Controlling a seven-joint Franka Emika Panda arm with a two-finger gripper.
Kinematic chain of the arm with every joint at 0, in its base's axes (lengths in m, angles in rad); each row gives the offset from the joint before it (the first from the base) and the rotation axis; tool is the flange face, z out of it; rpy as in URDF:
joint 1: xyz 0 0 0.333 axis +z
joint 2: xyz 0 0 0 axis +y
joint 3: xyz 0 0 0.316 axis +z
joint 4: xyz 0.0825 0 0 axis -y
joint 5: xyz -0.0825 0 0.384 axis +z
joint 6: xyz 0 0 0 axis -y
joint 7: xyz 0.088 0 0 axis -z
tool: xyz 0 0 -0.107 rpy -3.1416 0 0
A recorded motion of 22 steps. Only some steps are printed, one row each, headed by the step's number.
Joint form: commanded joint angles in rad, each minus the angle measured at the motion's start. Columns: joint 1, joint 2, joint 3, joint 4, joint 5, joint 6, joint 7.
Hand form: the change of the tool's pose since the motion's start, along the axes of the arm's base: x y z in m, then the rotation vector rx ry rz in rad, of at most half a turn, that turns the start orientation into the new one. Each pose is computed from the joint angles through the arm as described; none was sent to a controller.
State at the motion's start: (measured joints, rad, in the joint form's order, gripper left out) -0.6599 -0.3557 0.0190 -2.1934 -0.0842 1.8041 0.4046
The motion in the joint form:
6: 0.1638 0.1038 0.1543 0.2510 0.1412 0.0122 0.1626
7: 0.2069 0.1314 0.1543 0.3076 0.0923 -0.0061 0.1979
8: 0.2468 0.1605 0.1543 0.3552 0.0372 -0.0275 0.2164
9: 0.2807 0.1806 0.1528 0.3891 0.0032 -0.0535 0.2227
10: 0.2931 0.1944 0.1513 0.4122 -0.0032 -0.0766 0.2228
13: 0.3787 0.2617 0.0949 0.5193 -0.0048 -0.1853 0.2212
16: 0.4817 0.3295 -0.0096 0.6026 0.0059 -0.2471 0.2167
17: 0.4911 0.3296 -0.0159 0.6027 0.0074 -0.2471 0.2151
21: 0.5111 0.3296 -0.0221 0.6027 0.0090 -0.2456 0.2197
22: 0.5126 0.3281 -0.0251 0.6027 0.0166 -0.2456 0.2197
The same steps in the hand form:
6: 0.1207 0.1265 0.0718 0.0212 -0.1941 0.1270
7: 0.1337 0.1405 0.0843 -0.0179 -0.1900 0.1464
8: 0.1451 0.1528 0.0912 -0.0597 -0.1730 0.1775
9: 0.1523 0.1644 0.0954 -0.0819 -0.1540 0.2072
10: 0.1557 0.1681 0.0974 -0.0809 -0.1404 0.2171
13: 0.1690 0.1762 0.1043 -0.0462 -0.0814 0.2391
16: 0.1837 0.1706 0.1019 -0.0130 -0.0433 0.2368
17: 0.1840 0.1724 0.1019 -0.0112 -0.0437 0.2415
21: 0.1855 0.1799 0.1020 -0.0099 -0.0460 0.2508
22: 0.1850 0.1800 0.1028 -0.0029 -0.0495 0.2491

